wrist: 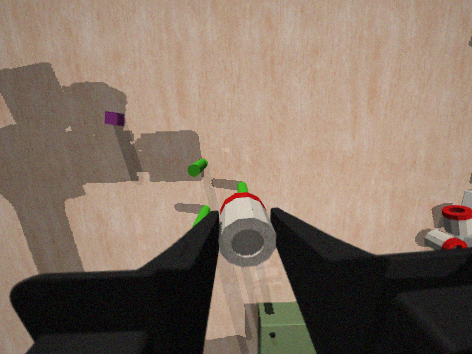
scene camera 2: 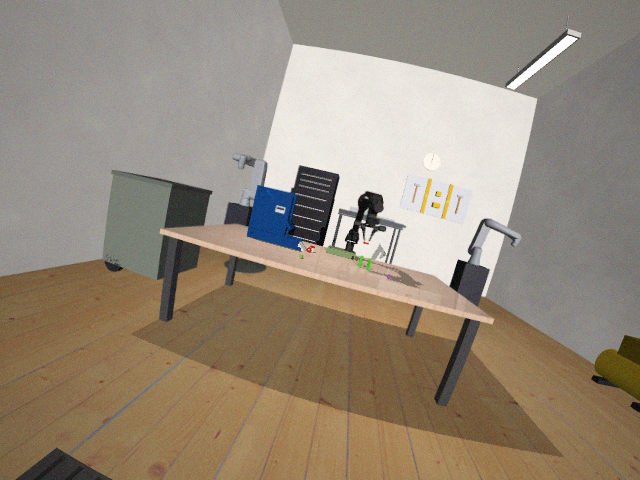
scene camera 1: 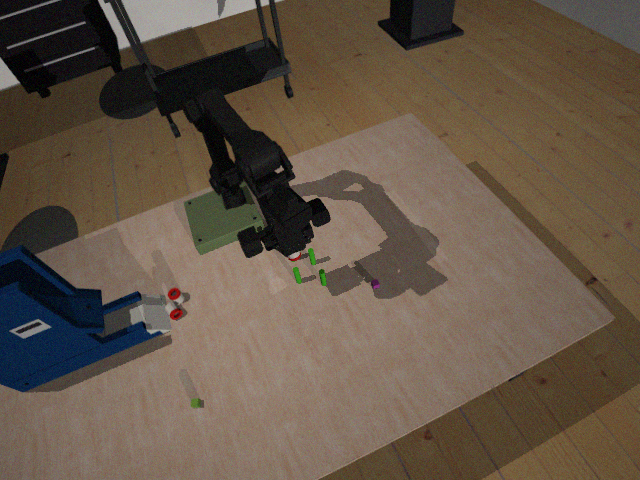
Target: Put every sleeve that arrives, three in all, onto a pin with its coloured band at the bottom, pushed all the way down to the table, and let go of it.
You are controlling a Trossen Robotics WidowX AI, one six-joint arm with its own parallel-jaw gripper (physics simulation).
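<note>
My gripper [scene camera 1: 293, 251] [scene camera 2: 366, 239] [wrist: 244, 216] is shut on a white sleeve [scene camera 1: 294, 256] [scene camera 2: 366, 242] [wrist: 244, 227], held upright with its red band at the bottom, above the table and higher than the pin tops. Green pins stand near it: one pin [scene camera 1: 312, 256], another pin [scene camera 1: 297, 275] and a third pin [scene camera 1: 322, 277]. The wrist view shows a pin [wrist: 197, 167], a pin [wrist: 242, 188] just past the band and a pin [wrist: 201, 216] by the left finger. Two more sleeves are at the chute: one [scene camera 1: 175, 295] [wrist: 457, 218] looks upright, band up; the other [scene camera 1: 174, 312] [wrist: 442, 240] lies tilted.
A blue dispenser [scene camera 1: 46, 330] [scene camera 2: 271, 214] with a chute stands on the table [scene camera 1: 361, 387] [scene camera 2: 206, 234]. A green block [scene camera 1: 219, 219] [scene camera 2: 339, 252] [wrist: 280, 332] is at the arm's base. A purple cube [scene camera 1: 375, 283] [scene camera 2: 388, 276] [wrist: 114, 118] and a light green cube [scene camera 1: 195, 403] [scene camera 2: 301, 256] lie on the table.
</note>
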